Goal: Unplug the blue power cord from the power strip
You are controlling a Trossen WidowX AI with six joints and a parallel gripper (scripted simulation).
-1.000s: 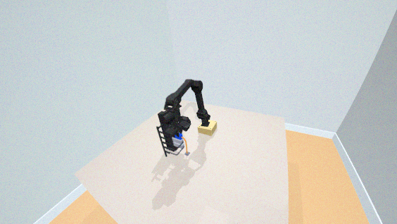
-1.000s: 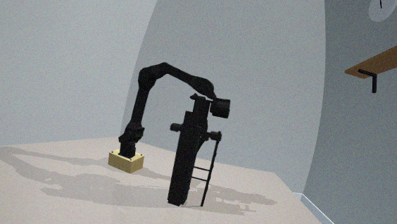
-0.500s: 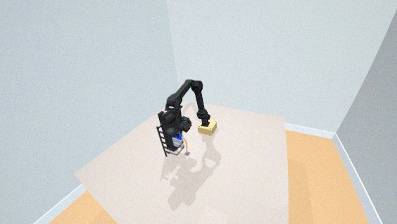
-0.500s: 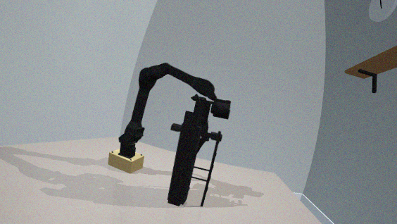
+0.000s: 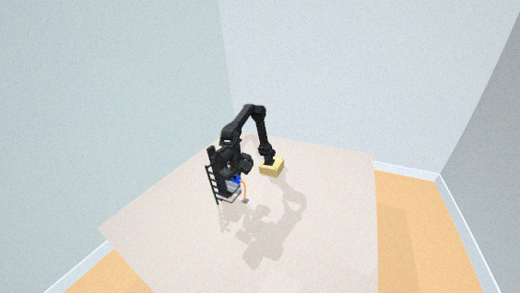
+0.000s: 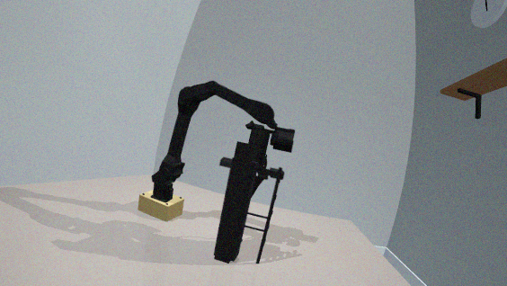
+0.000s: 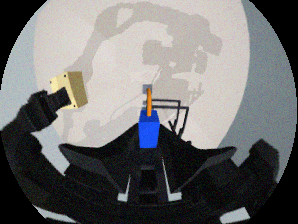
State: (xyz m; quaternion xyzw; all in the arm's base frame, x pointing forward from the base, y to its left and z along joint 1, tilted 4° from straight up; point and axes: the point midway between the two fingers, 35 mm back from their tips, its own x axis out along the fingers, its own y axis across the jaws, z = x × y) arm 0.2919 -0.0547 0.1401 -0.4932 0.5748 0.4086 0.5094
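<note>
The blue plug is 30 mm to the right of my gripper tip.
</note>
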